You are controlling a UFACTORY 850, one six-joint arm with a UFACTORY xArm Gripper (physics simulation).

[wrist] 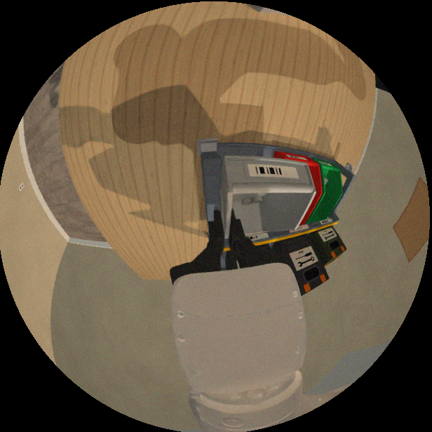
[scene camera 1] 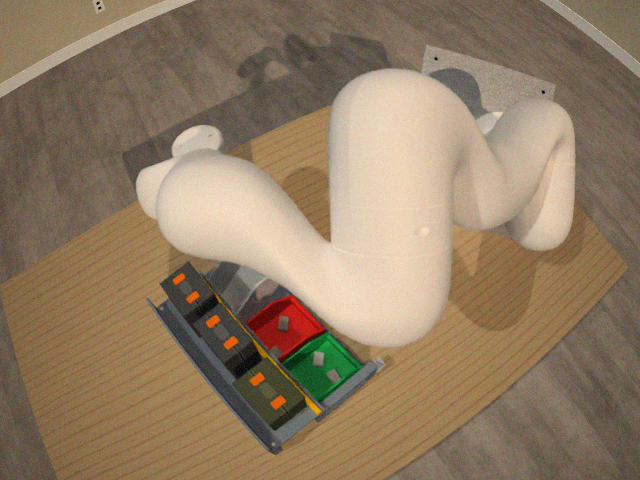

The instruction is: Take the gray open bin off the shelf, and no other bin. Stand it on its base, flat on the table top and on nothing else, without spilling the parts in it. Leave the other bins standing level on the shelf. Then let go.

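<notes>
The gray open bin (scene camera 1: 242, 290) (wrist: 287, 206) is at the shelf's end bay, beside the red bin (scene camera 1: 301, 329) (wrist: 317, 175). In the wrist view it looks raised above the red bin, covering much of it; a gray part shows inside. My gripper (wrist: 222, 217) is shut on the gray bin's side wall, one finger inside the bin and one between it and the shelf's side panel. The arm hides the gripper in the scene view. The green bin (scene camera 1: 303, 367) (wrist: 327, 200) stands beyond the red one on the shelf (scene camera 1: 351, 386) (wrist: 211, 175). The gray bin's underside is hidden.
Three dark boxes with orange latches stand behind the open bins: one at the far left (scene camera 1: 185, 291), one in the middle (scene camera 1: 222, 333) and an olive one (scene camera 1: 266, 395). The wooden table (scene camera 1: 98, 330) (wrist: 165, 65) extends around the shelf. My arm arches over the table.
</notes>
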